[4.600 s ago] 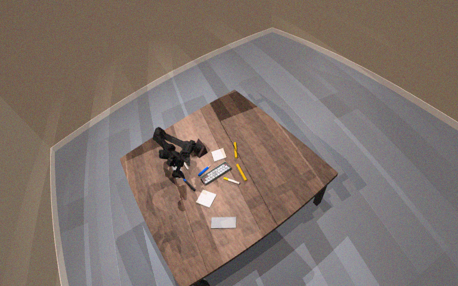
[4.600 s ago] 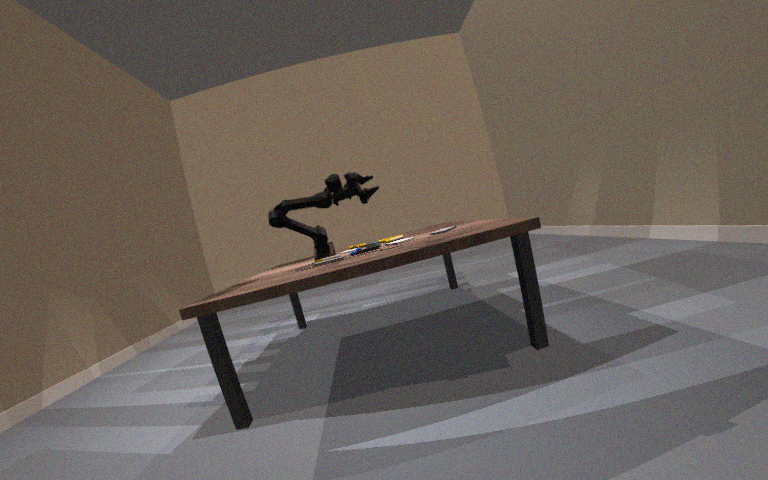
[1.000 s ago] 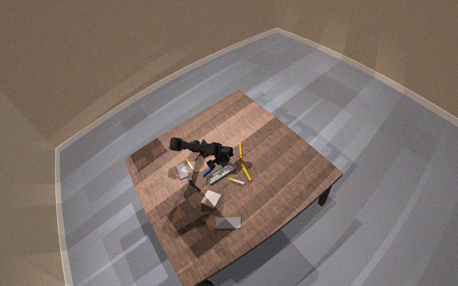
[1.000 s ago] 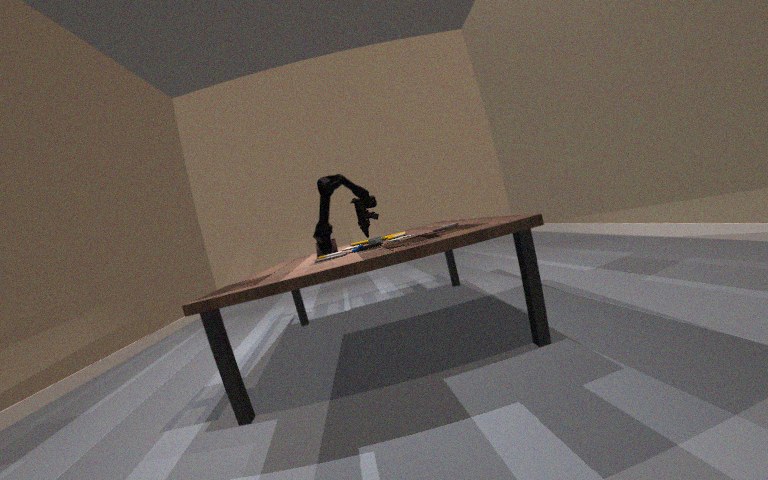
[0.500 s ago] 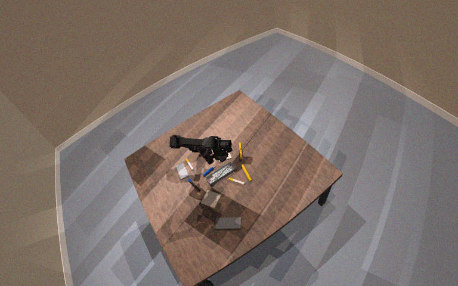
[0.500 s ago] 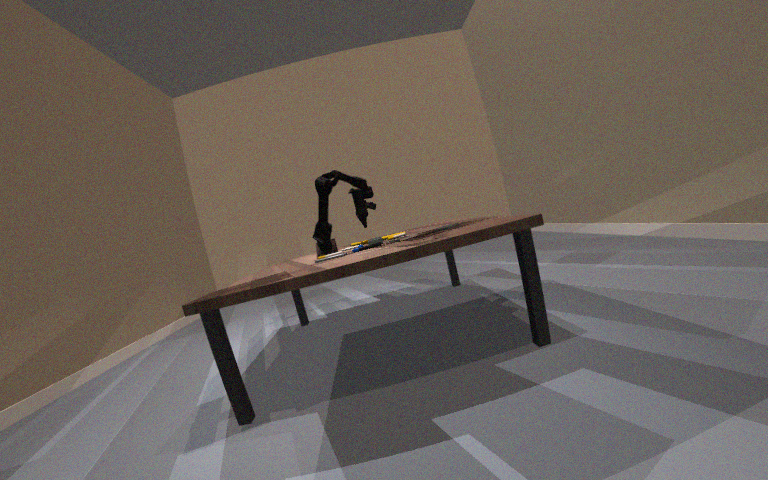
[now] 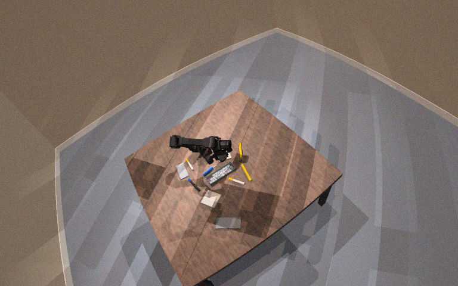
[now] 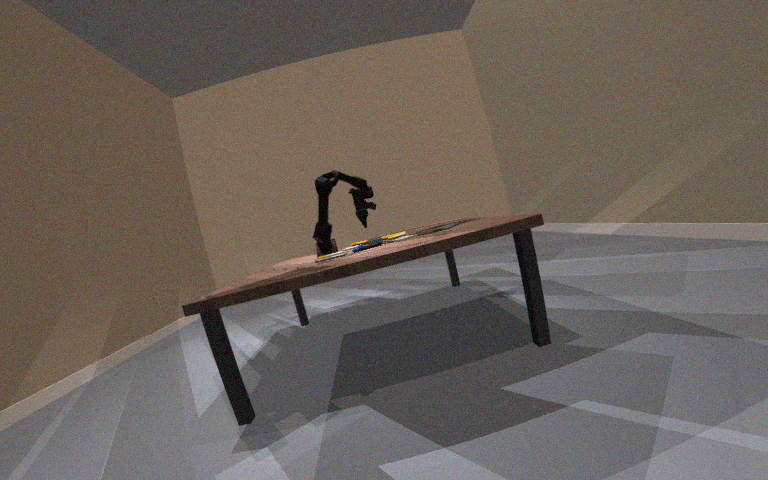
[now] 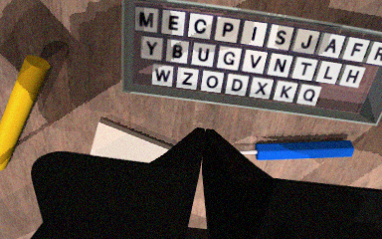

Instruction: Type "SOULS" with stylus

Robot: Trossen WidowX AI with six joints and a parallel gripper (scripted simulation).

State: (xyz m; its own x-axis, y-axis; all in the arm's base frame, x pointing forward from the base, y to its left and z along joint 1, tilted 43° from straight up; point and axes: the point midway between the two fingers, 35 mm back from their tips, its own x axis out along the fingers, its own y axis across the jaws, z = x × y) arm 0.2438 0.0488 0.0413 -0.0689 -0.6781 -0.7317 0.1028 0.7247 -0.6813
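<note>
The blue stylus lies 9 cm below my gripper tip, 7 cm to the right of it and 6 cm behind it. From my gripper tip the other things lie so: grey sheet 36 cm ahead, 24 cm to the right, 9 cm below.
</note>
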